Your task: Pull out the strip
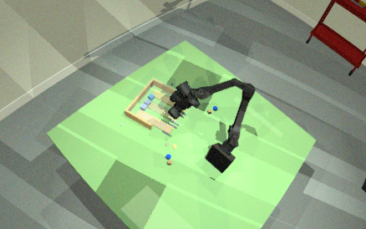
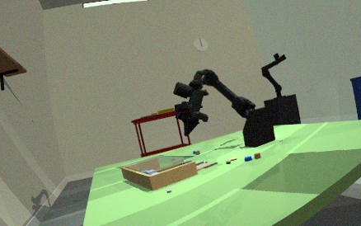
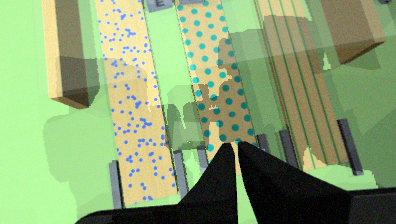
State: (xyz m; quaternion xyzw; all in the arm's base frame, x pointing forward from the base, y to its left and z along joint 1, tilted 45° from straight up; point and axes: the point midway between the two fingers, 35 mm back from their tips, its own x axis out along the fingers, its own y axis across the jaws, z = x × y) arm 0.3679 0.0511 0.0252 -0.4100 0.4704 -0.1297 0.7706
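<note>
My gripper tip is 13 cm above the blue-speckled strip, 10 cm to the right of it and 6 cm short of it.
</note>
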